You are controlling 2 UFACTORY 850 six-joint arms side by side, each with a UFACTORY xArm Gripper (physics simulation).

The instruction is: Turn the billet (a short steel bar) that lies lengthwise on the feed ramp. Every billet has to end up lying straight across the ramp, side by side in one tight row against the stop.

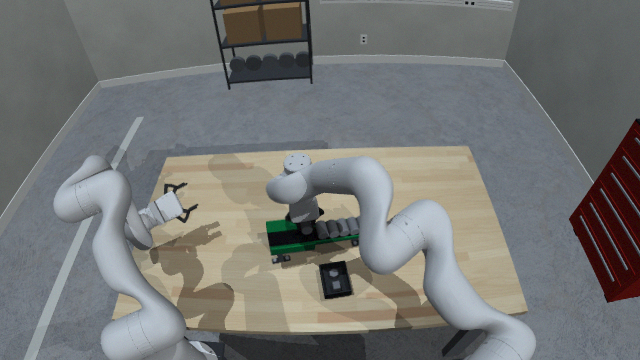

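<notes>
The green feed ramp (292,247) with a dark bed stands at the middle of the table. Several grey billets (333,229) lie across it side by side in a row; the right arm hides the row's right end and the stop. My right gripper (306,230) points down over the ramp's left part, left of the row. It appears shut on a billet, whose rounded end shows below the fingers; the gripper hides the rest. A narrow dark gap shows between this billet and the row. My left gripper (191,195) is open and empty above the table's left side, away from the ramp.
A black tray (325,296) with two small light parts stands in front of the ramp. The right arm arches over the ramp's right end. A dark shelf rack (311,50) stands at the back wall, and a red drawer cabinet (607,220) stands at the right.
</notes>
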